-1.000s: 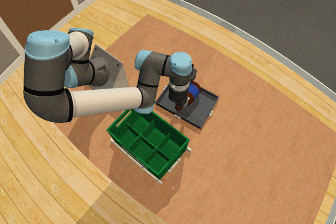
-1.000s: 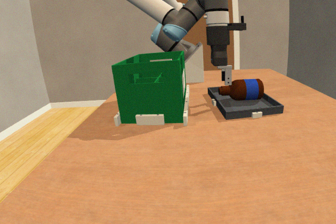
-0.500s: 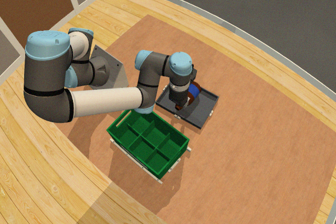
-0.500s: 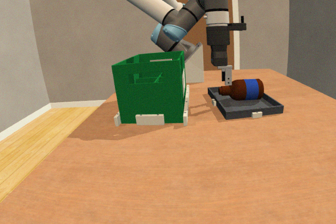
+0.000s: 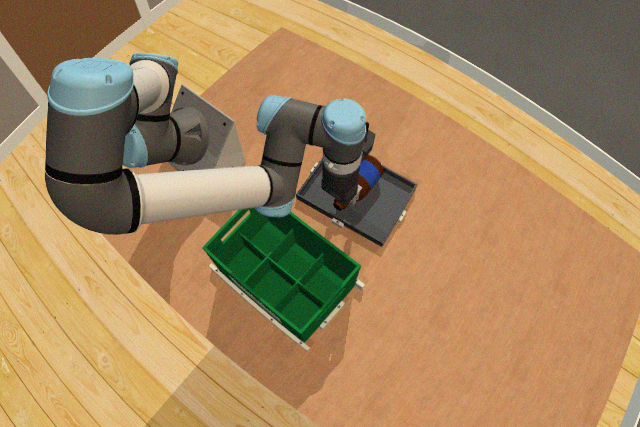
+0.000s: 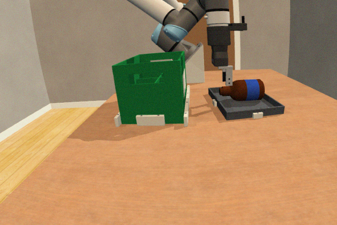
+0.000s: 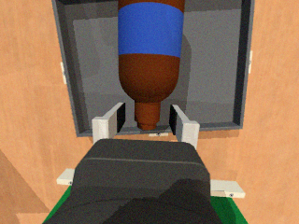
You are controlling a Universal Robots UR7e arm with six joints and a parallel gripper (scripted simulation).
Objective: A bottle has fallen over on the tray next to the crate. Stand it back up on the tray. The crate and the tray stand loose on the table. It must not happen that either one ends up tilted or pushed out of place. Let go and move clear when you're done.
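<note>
My hand is 50 mm to the right of the bottle, 50 mm above it and 10 mm past it. Round my hand: green crate (240 mm to the right, 30 mm ahead); dark grey tray (70 mm below, 50 mm to the left).
</note>
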